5 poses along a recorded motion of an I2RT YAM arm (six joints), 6.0 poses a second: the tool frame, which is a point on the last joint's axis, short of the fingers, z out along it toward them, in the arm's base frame.
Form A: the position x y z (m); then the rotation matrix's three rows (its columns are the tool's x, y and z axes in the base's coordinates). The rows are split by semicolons.
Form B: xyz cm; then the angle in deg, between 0 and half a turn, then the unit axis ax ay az. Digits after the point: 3 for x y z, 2 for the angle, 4 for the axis.
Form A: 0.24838, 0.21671, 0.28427; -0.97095, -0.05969, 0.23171; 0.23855, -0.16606, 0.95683; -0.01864, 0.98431, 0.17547
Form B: 24.838, 21.671, 28.427, 168.74, 0.0704, 0.6413, 0.7640
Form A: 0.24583, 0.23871, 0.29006; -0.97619, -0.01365, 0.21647; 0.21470, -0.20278, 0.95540; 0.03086, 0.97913, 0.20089
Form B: 24.583, 23.871, 29.006, 171.51, 0.0804, 0.6287, 0.7735
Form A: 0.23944, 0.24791, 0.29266; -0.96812, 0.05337, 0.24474; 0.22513, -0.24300, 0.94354; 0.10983, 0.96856, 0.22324
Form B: 23.944, 24.791, 29.266, 173.69, 0.1138, 0.6137, 0.7813
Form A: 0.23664, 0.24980, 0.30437; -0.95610, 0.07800, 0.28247; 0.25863, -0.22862, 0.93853; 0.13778, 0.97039, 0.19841
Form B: 23.664, 24.980, 30.437, 173.29, 0.1363, 0.6193, 0.7732
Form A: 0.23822, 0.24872, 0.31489; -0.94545, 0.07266, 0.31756; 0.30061, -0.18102, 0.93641; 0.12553, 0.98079, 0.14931
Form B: 23.822, 24.872, 31.489, 171.33, 0.1473, 0.6373, 0.7564
